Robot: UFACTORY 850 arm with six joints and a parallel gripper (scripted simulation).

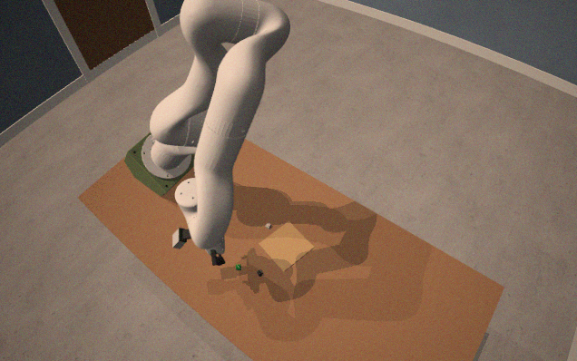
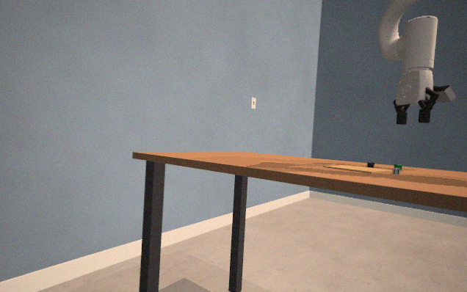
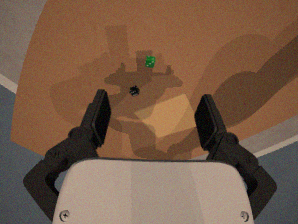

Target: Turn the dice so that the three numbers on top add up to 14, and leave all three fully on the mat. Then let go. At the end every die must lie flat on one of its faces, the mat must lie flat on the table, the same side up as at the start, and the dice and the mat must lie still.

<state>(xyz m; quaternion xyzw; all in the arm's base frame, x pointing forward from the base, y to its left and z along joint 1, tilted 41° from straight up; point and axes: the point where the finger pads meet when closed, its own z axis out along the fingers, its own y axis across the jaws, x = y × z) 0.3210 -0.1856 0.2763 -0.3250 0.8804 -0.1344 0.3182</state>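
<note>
My gripper is now 15 cm above the green die, 3 cm short of it and 2 cm to the right of it. The rest, counted from my hand: white die: 21 cm to the left, 15 cm below, 3 cm ahead; black die: 15 cm below, 10 cm ahead, 4 cm to the left; mat: 18 cm to the left, 16 cm below, 12 cm ahead.
</note>
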